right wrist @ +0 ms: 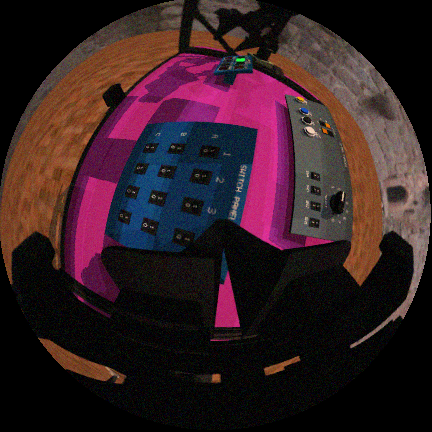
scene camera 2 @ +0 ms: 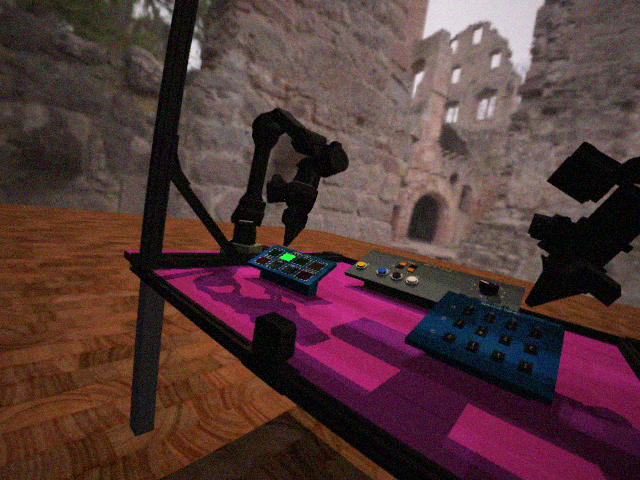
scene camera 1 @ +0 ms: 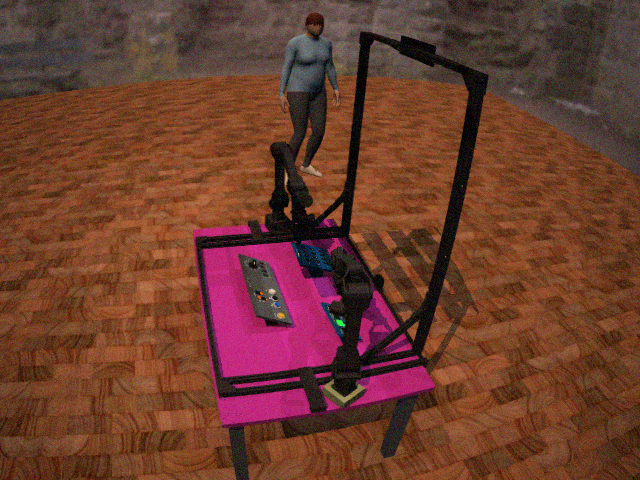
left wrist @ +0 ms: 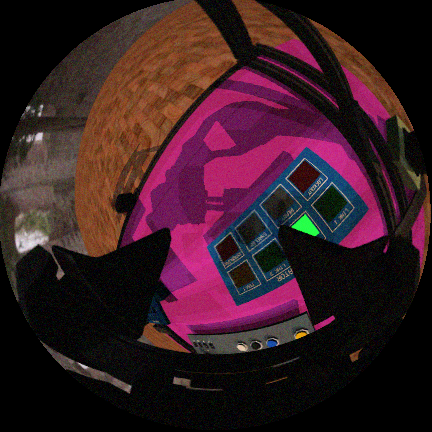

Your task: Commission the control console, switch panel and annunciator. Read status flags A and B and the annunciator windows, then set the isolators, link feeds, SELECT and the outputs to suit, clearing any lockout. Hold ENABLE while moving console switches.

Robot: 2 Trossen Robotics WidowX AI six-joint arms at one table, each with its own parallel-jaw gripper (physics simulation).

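Places are measured from the left arm's base along level axes (x ahead, y left, z up), in centimetres.
Where they show: left gripper, fingertip midpoint: (right wrist: 224,45) (scene camera 2: 286,240) (left wrist: 225,232); right gripper, fingertip midpoint: (right wrist: 221,224) (scene camera 2: 527,304) (scene camera 1: 299,244) (left wrist: 145,321); left arm's base at its link origin: (right wrist: 260,57) (scene camera 2: 242,242) (scene camera 1: 344,387); right arm's base at its link origin: (right wrist: 187,378) (scene camera 1: 277,217).
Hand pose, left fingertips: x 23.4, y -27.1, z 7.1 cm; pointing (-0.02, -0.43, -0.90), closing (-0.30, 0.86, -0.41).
Observation:
Things, the pixels of their top centre, and the offset from my left fingertips. Level surfaces: height alone.
- grey console at its top centre: (right wrist: 334,141) (scene camera 2: 432,266) (left wrist: 236,363) (scene camera 1: 260,280) dx +33.8, dy +15.9, dz -1.2 cm
- black knob at its top centre: (right wrist: 344,201) (scene camera 2: 490,281) dx +46.0, dy +10.3, dz -1.2 cm
- blue annunciator at its top centre: (left wrist: 285,251) (scene camera 2: 295,253) (scene camera 1: 338,316) (right wrist: 241,57) dx +0.8, dy +5.6, dz -3.2 cm
- lit green window at its top centre: (left wrist: 302,234) dx -1.2, dy +6.6, dz -4.1 cm
- magenta table at its surface level: dz -11.1 cm
The grey console (scene camera 1: 258,284) (scene camera 2: 444,281) (left wrist: 225,340) (right wrist: 305,155) carries yellow, blue, black and white buttons, orange-and-black flags, small switches and a black knob (scene camera 2: 488,286) (right wrist: 337,202). The blue switch panel (scene camera 1: 310,254) (scene camera 2: 516,351) (right wrist: 235,150) has rows of black rockers. The blue annunciator (scene camera 2: 294,267) (left wrist: 357,210) (right wrist: 235,65) shows one lit green window (left wrist: 305,226); LOCKOUT and the other visible windows are dark. My left gripper (scene camera 2: 287,242) (left wrist: 225,232) is open above the annunciator. My right gripper (scene camera 2: 529,302) (right wrist: 221,224) is shut and empty, above the switch panel's lettered edge; its fingers hide part of the panel.
The magenta table (scene camera 1: 242,351) has a black rail frame around it. A tall black gantry (scene camera 1: 460,170) rises along its right side in scene camera 1. A black block (scene camera 2: 273,335) sits on the rail in scene camera 2. A person (scene camera 1: 310,64) stands beyond the table.

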